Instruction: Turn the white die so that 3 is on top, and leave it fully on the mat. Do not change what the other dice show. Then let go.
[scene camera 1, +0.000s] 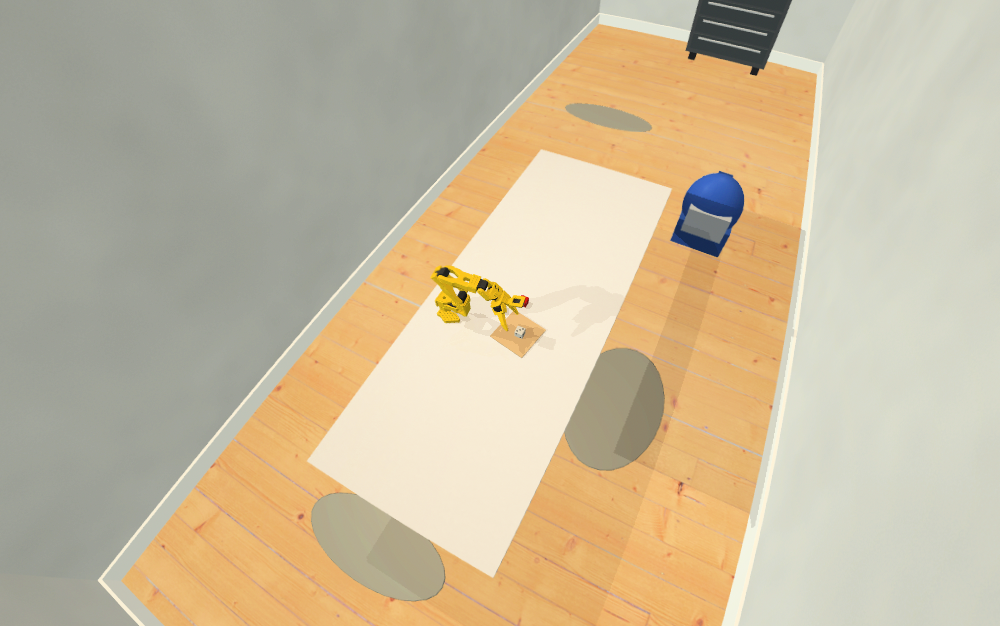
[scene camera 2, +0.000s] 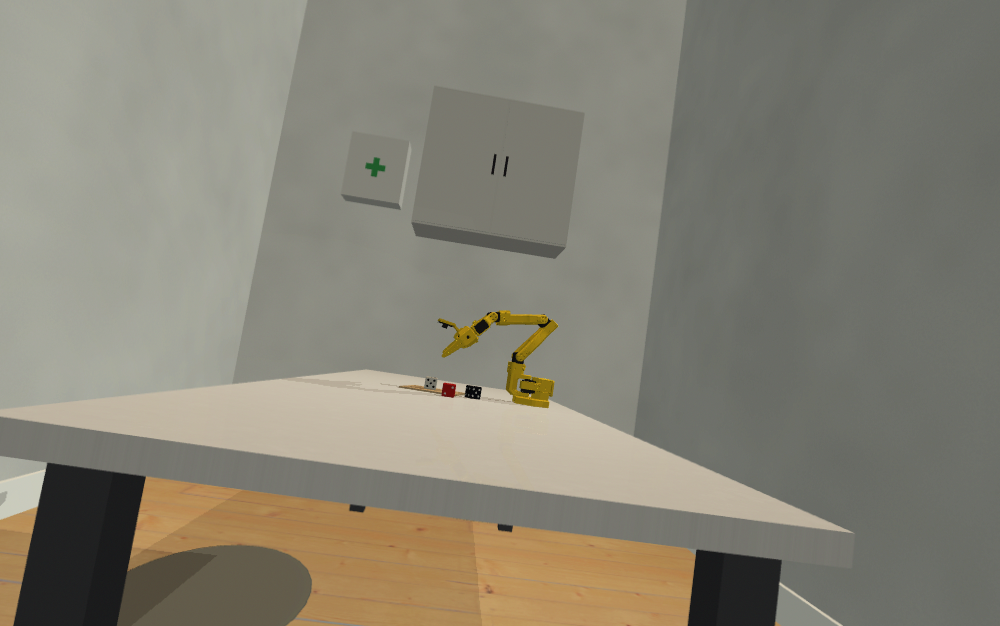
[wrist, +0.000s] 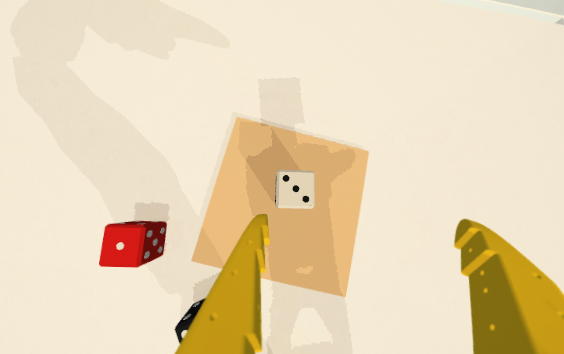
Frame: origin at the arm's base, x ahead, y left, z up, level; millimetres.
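Seen in the pictures: end effector, tool point: (scene camera 1: 517, 314) (scene camera 2: 443, 355) (wrist: 268, 224); arm's base, origin of the base link: (scene camera 1: 457, 313) (scene camera 2: 523, 403).
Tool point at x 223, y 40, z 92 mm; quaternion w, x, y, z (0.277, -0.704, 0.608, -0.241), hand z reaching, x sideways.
Observation:
Pixels of each thing's top centre, then the offset from my tool point to it.
- white die, middle of its top: (wrist: 295, 188) (scene camera 2: 431, 377) (scene camera 1: 520, 329) 21 mm ahead, 19 mm right, 58 mm down
- orange-tan mat, middle of its top: (wrist: 287, 201) (scene camera 2: 433, 389) (scene camera 1: 517, 332) 12 mm ahead, 17 mm right, 88 mm down
- red die, middle of its top: (wrist: 120, 246) (scene camera 2: 449, 383) 27 mm back, 106 mm left, 62 mm down
- black die, middle of its top: (wrist: 200, 340) (scene camera 2: 474, 386) 87 mm back, 42 mm left, 62 mm down
The white die (scene camera 1: 520, 332) (scene camera 2: 430, 383) (wrist: 295, 189) sits flat near the middle of the orange-tan mat (scene camera 1: 521, 349) (scene camera 2: 411, 387) (wrist: 220, 225), with mat around it on all sides. Its top face shows 3 in the wrist view. My gripper (scene camera 1: 512, 321) (scene camera 2: 444, 354) (wrist: 362, 222) is open and empty, well above the table. The die lies beyond the jaw tips, closer to the left jaw in the wrist view, and is untouched.
A red die (scene camera 1: 524, 301) (scene camera 2: 448, 389) (wrist: 122, 245) lies off the mat, showing 1 and 5 in the wrist view. A black die (scene camera 2: 473, 391) (wrist: 185, 327) is beside the mat, partly hidden by the left jaw in the wrist view.

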